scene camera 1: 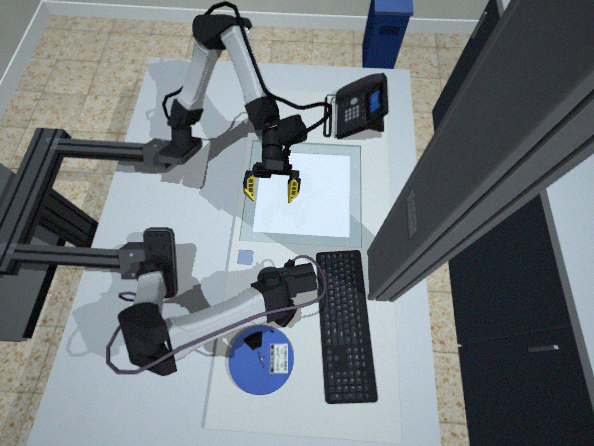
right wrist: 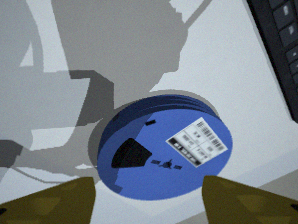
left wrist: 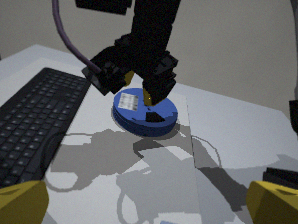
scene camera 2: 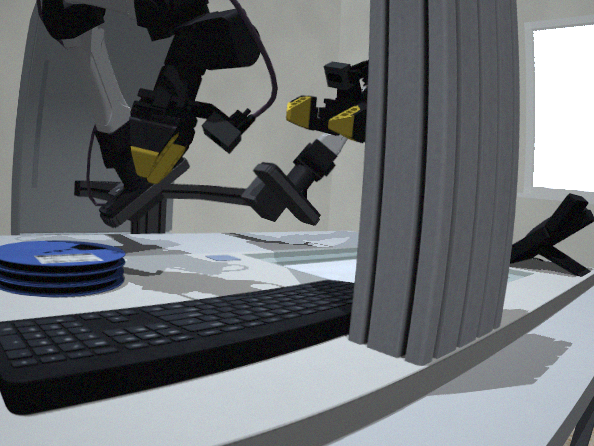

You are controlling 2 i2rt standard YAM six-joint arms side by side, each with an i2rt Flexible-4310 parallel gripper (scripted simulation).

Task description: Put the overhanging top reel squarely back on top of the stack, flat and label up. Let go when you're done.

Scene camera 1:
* my left gripper: 271, 201
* reel: 247, 370
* glass-bordered mat: 327, 211
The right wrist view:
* my right gripper: 148, 184
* reel: 131, 163
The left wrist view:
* my left gripper: 148, 189
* my right gripper: 136, 94
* reel: 128, 104
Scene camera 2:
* my left gripper: 306, 118
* my right gripper: 147, 180
